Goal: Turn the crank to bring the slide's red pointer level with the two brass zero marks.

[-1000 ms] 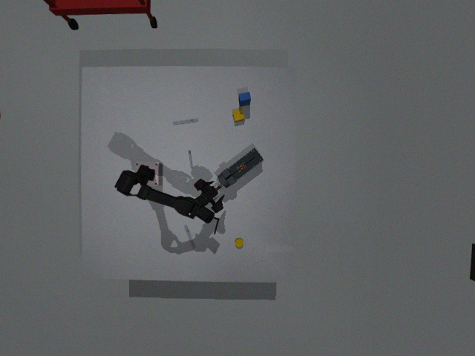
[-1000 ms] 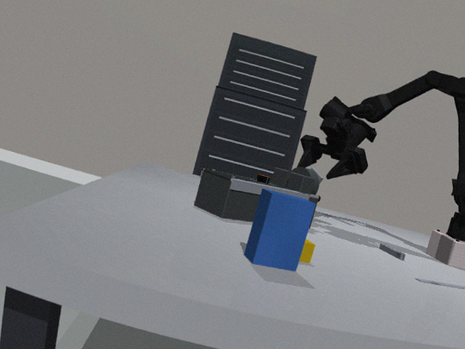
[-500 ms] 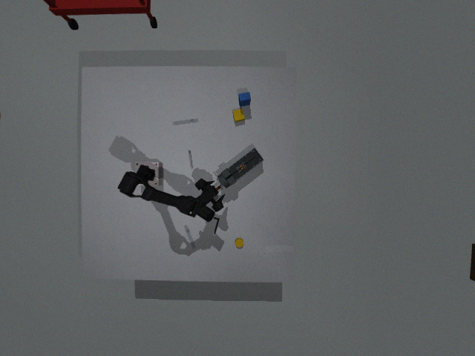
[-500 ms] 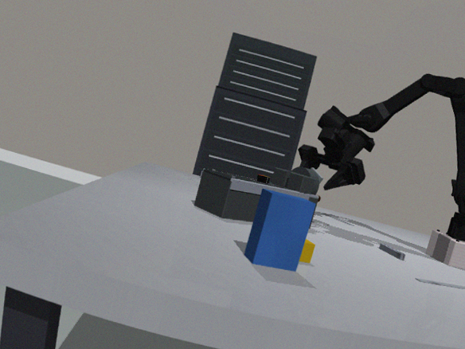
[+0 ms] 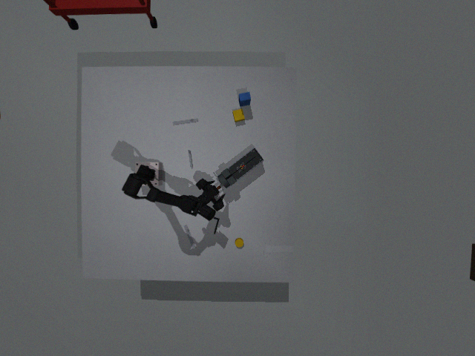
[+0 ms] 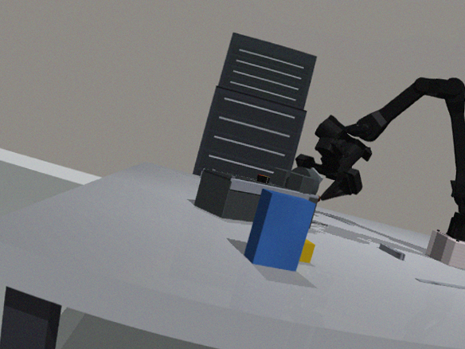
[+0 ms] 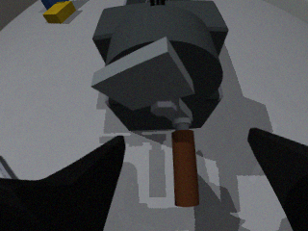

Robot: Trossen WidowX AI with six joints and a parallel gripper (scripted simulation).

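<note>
Right now the brown crank handle is 2 cm behind my gripper tip, 1 cm to the right of it and 1 cm below it. From my gripper tip the other things lie so: red pointer (11 cm ahead, 14 cm to the left, 1 cm above); black hex key (22 cm to the right, 6 cm below); yellow block (5 cm ahead, 43 cm to the left, 5 cm below).
</note>
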